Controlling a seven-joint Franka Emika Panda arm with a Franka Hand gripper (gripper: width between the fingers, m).
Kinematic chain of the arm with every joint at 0, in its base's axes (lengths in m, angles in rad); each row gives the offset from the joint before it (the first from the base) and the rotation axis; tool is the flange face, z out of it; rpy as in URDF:
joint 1: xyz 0 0 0.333 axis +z
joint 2: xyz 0 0 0 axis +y
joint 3: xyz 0 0 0.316 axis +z
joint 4: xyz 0.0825 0 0 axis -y
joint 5: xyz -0.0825 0 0.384 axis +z
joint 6: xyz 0 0 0 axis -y
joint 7: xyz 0.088 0 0 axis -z
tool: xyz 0 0 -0.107 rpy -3.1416 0 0
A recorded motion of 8 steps. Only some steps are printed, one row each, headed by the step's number.
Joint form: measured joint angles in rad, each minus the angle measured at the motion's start. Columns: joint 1, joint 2, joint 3, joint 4, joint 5, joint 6, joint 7.
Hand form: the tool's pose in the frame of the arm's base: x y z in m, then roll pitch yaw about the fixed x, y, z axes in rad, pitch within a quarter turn. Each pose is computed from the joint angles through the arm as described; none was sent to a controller.
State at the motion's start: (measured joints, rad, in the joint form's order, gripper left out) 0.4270 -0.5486 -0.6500 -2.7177 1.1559 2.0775 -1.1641
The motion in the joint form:
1: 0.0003 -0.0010 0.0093 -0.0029 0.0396 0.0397 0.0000
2: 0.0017 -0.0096 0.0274 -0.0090 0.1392 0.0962 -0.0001
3: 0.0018 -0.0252 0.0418 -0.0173 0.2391 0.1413 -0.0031
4: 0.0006 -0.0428 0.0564 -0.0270 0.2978 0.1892 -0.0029
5: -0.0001 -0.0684 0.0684 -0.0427 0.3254 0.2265 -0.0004
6: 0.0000 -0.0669 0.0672 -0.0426 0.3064 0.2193 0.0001
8: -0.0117 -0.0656 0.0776 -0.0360 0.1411 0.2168 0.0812
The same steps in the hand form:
1: 0.3729 -0.0245 0.3858 -1.9247 -0.5464 -0.1598
2: 0.3761 -0.0241 0.3892 -1.8801 -0.5344 -0.2692
3: 0.3769 -0.0242 0.3932 -1.8254 -0.5157 -0.3765
4: 0.3757 -0.0249 0.3955 -1.8078 -0.5039 -0.4433
5: 0.3715 -0.0241 0.3971 -1.8018 -0.4993 -0.4776
6: 0.3712 -0.0235 0.3965 -1.8117 -0.5061 -0.4573
8: 0.3705 -0.0246 0.3972 -1.9311 -0.5094 -0.3281

